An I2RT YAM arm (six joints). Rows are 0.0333 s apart.
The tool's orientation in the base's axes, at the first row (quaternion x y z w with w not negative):
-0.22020, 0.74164, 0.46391, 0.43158
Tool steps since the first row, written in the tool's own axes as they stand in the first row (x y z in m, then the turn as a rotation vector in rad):
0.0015, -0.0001, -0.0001, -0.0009, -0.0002, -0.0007
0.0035, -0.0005, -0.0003, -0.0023, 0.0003, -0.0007
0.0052, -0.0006, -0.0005, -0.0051, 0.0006, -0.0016
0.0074, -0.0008, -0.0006, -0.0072, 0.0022, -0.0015
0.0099, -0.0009, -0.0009, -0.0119, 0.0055, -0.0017
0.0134, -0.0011, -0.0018, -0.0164, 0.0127, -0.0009
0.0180, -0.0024, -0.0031, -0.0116, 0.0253, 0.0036
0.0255, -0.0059, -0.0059, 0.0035, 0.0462, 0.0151
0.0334, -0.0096, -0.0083, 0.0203, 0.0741, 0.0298
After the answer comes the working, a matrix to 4 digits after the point.
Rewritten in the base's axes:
-0.0008, 0.0000, -0.0013, 0.0003, -0.0008, 0.0008
-0.0016, -0.0002, -0.0031, 0.0007, -0.0006, 0.0022
-0.0025, -0.0003, -0.0046, 0.0016, -0.0015, 0.0049
-0.0036, -0.0004, -0.0065, 0.0016, -0.0008, 0.0075
-0.0050, -0.0005, -0.0086, 0.0016, 0.0002, 0.0131
-0.0071, -0.0011, -0.0115, -0.0009, 0.0040, 0.0204
-0.0092, -0.0025, -0.0158, -0.0107, 0.0143, 0.0217
-0.0118, -0.0061, -0.0233, -0.0289, 0.0354, 0.0171
-0.0144, -0.0094, -0.0314, -0.0517, 0.0627, 0.0139

The tool's axes in the first row as the columns of a matrix, in the base's axes (rounded; the answer above uses it unrounded):
-0.5305, -0.7271, 0.4359
0.0738, 0.4726, 0.8782
-0.8445, 0.4980, -0.1970

